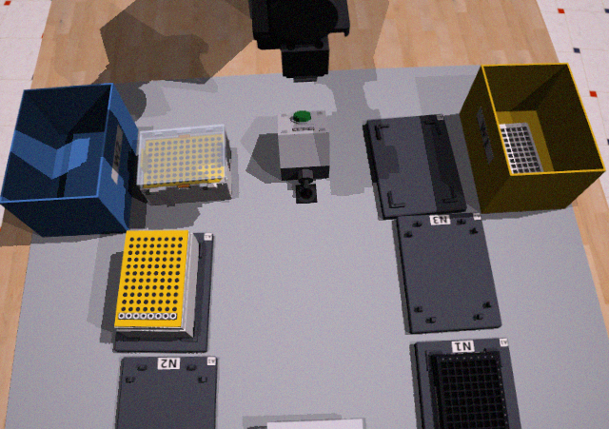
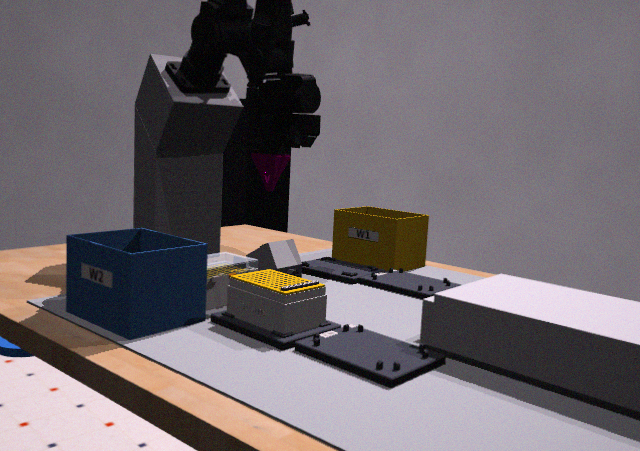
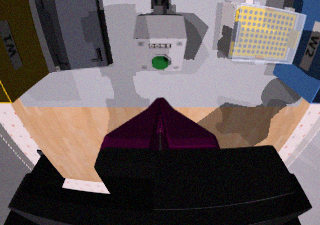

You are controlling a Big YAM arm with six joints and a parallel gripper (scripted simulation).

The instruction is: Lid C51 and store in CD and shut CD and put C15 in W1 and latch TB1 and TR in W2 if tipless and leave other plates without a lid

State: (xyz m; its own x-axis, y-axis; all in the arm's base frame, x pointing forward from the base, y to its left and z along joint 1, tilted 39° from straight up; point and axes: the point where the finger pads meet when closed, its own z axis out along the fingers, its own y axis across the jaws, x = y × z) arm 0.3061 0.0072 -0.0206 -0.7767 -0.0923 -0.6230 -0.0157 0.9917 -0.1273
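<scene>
Right now the green DONE key is 12 cm below my hand. From my hand the other things lie so: tip rack TR: 22 cm ahead, 20 cm to the right, 13 cm below; then lid park LP: 18 cm below, 17 cm to the left, 5 cm ahead; then nest N3: 21 cm ahead, 19 cm to the left, 18 cm below.
</scene>
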